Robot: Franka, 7 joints.
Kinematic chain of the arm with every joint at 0, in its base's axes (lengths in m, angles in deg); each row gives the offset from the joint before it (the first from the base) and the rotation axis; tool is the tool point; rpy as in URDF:
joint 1: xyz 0 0 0.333 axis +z
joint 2: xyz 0 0 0 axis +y
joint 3: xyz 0 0 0.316 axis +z
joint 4: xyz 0.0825 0 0 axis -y
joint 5: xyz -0.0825 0 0.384 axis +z
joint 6: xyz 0 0 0 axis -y
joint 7: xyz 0.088 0 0 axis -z
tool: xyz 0 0 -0.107 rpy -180 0 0
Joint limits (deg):
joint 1: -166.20..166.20
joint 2: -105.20..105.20
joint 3: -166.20..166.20
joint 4: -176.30..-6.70
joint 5: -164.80..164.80
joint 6: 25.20..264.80
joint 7: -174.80..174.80
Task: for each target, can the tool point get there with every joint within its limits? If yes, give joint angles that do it. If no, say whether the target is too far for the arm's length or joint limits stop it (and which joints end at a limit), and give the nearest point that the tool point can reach.
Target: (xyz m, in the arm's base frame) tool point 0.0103 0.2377 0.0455
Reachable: yes | joints 27.42 54.56 51.11 -163.15 -120.38 77.74 -52.62
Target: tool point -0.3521 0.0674 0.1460
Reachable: yes | joints -111.52 -73.56 -114.73 -153.92 120.54 139.79 -104.90
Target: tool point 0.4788 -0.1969 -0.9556
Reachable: no: too far | nearest point 0.3622 -0.1489 -0.3496 | short by 0.619 m
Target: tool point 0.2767 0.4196 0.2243
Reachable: yes | joints -55.37 -67.23 100.28 -139.31 -39.46 221.66 -22.12
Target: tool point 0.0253 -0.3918 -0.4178
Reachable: no: joint limits stop it (at a limit: joint 2) | nearest point 0.0245 -0.3796 -0.3518 | short by 0.067 m
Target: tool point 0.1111 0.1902 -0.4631
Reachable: no: joint limits stop it (at a limit: joint 2) | nearest point 0.1164 0.1992 -0.3582 | short by 0.105 m
